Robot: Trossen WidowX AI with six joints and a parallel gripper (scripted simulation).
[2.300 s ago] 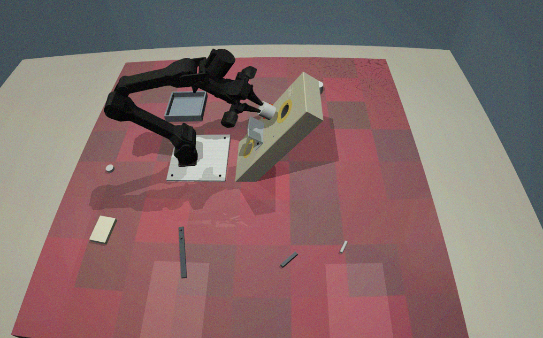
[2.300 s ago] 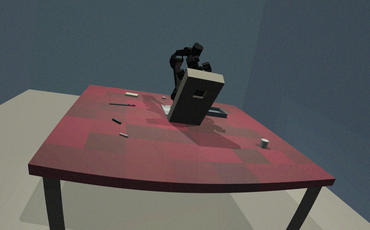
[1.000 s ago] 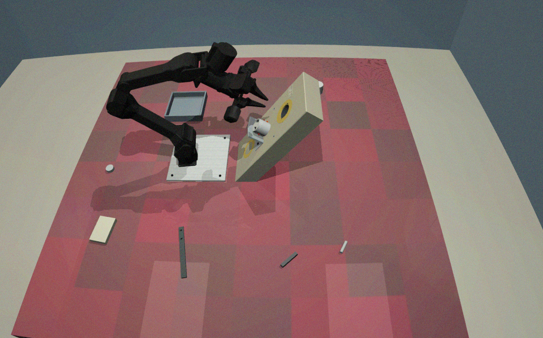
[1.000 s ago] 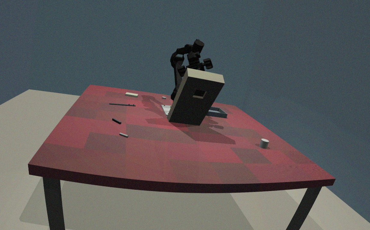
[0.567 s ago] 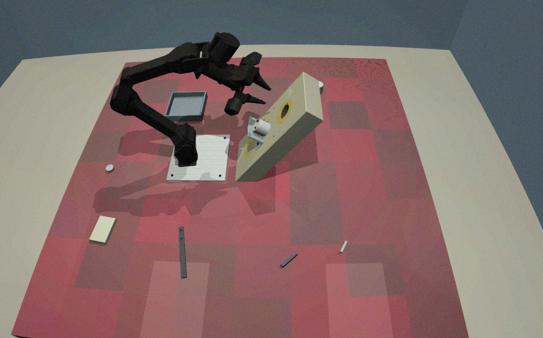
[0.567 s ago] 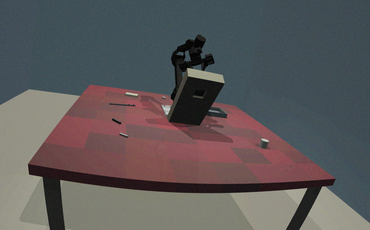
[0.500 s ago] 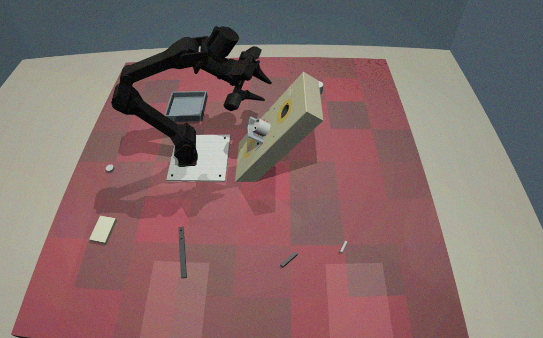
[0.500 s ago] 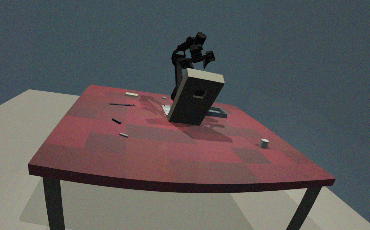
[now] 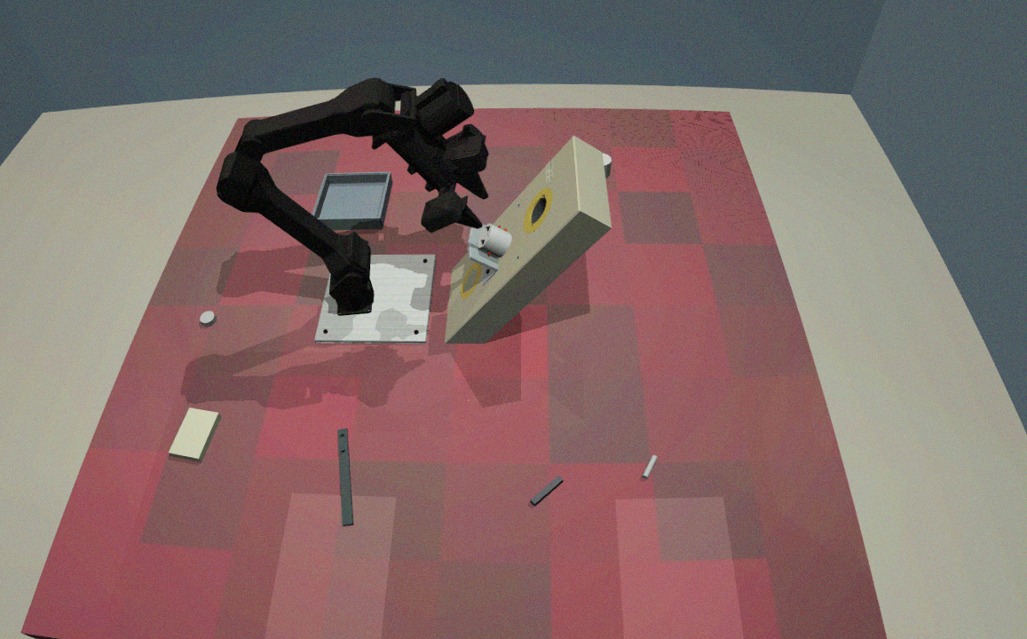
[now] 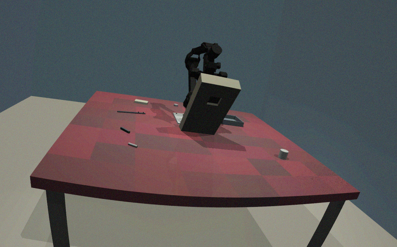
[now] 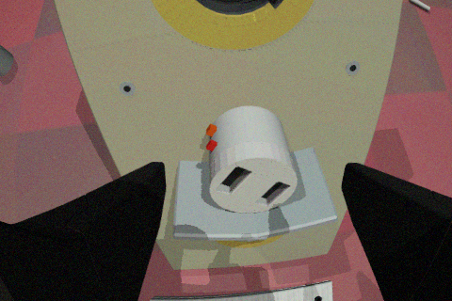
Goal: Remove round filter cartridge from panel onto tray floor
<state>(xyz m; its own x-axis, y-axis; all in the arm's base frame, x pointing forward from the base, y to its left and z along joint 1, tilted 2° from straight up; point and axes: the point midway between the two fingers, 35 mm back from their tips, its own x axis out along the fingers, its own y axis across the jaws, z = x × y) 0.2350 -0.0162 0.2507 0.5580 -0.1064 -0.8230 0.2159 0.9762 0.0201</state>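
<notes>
Right now my gripper tip is 6 cm above the round filter cartridge and 1 cm short of it. From my gripper tip the other things lie so: beige service panel (8 cm below, 6 cm ahead, 1 cm to the right); then short bar (38 cm to the right, 23 cm below, 6 cm ahead); then grey shelf (9 cm below).
</notes>
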